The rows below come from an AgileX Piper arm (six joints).
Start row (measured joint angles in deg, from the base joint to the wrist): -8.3 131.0 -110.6 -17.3 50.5 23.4
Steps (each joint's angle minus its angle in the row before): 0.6 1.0 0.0 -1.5 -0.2 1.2; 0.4 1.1 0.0 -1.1 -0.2 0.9; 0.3 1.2 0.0 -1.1 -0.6 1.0; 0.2 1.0 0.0 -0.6 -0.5 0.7; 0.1 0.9 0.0 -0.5 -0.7 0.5; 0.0 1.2 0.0 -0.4 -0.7 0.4; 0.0 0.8 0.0 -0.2 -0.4 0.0; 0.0 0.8 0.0 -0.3 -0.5 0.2; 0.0 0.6 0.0 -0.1 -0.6 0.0; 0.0 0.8 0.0 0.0 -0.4 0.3; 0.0 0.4 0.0 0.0 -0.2 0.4; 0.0 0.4 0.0 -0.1 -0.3 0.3; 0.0 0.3 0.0 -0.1 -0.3 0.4; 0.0 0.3 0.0 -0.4 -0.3 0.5; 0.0 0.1 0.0 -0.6 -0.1 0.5; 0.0 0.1 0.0 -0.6 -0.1 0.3; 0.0 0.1 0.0 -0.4 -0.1 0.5; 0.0 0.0 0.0 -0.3 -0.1 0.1; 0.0 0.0 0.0 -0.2 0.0 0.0
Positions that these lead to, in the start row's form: -7.7 132.0 -110.6 -18.8 50.3 24.6; -7.3 133.1 -110.6 -19.9 50.1 25.5; -7.0 134.3 -110.6 -21.0 49.5 26.5; -6.8 135.3 -110.6 -21.6 49.0 27.2; -6.7 136.2 -110.6 -22.1 48.3 27.7; -6.7 137.4 -110.6 -22.5 47.6 28.1; -6.7 138.2 -110.6 -22.7 47.2 28.1; -6.7 139.0 -110.6 -23.0 46.7 28.3; -6.7 139.6 -110.6 -23.1 46.1 28.3; -6.7 140.4 -110.6 -23.1 45.7 28.6; -6.7 140.8 -110.6 -23.1 45.5 29.0; -6.7 141.2 -110.6 -23.2 45.2 29.3; -6.7 141.5 -110.6 -23.3 44.9 29.7; -6.7 141.8 -110.6 -23.7 44.6 30.2; -6.7 141.9 -110.6 -24.3 44.5 30.7; -6.7 142.0 -110.6 -24.9 44.4 31.0; -6.7 142.1 -110.6 -25.3 44.3 31.5; -6.7 142.1 -110.6 -25.6 44.2 31.6; -6.7 142.1 -110.6 -25.8 44.2 31.6
